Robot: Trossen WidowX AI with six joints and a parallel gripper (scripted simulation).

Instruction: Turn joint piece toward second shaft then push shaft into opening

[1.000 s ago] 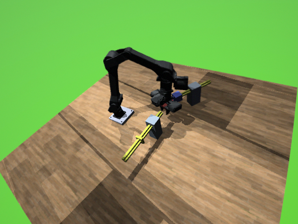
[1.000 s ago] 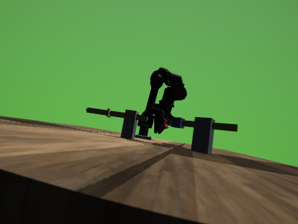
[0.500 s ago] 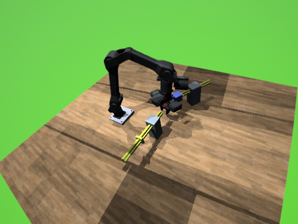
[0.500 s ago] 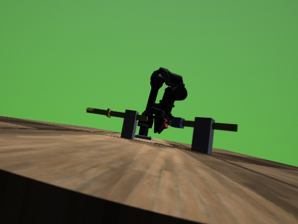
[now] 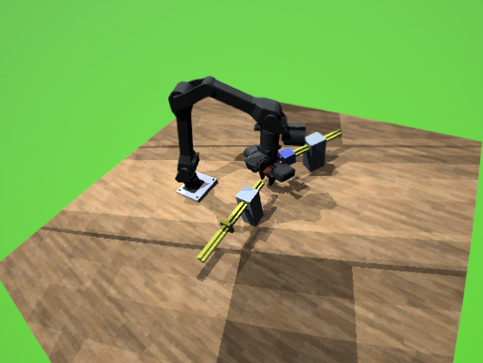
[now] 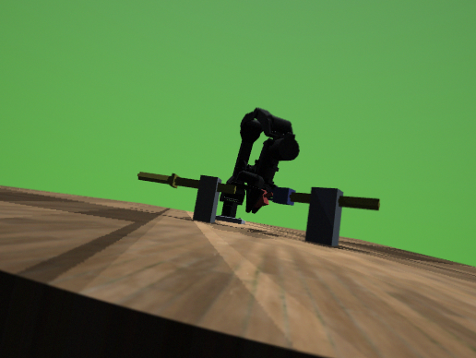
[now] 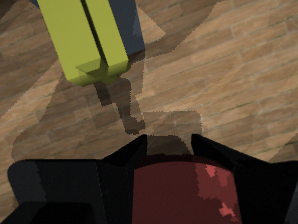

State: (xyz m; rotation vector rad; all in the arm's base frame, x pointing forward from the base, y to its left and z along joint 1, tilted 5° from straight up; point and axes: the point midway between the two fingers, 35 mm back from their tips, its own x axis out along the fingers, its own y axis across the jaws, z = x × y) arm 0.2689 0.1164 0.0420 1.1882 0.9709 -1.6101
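Now: gripper tip 5 cm below the red joint piece, 2 cm to the right of it and 1 cm short of it.
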